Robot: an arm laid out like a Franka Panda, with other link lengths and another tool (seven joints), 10 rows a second.
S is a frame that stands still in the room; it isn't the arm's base.
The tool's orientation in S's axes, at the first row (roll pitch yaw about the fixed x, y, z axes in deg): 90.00 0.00 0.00
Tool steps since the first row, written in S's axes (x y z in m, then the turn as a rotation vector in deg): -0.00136 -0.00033 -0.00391 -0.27 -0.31 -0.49; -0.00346 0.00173 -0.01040 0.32 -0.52 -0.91; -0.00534 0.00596 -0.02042 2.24 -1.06 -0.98; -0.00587 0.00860 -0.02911 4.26 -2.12 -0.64; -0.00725 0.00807 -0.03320 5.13 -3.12 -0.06; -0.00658 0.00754 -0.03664 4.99 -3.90 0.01; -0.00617 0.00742 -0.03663 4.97 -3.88 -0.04
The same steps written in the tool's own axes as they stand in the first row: -0.00136 -0.00391 0.00033 -0.27 -0.49 0.31; -0.00346 -0.01040 -0.00173 0.32 -0.91 0.52; -0.00534 -0.02042 -0.00596 2.24 -0.98 1.06; -0.00587 -0.02911 -0.00860 4.26 -0.64 2.12; -0.00725 -0.03320 -0.00807 5.13 -0.06 3.12; -0.00658 -0.03664 -0.00754 4.99 0.01 3.90; -0.00617 -0.03663 -0.00742 4.97 -0.04 3.88
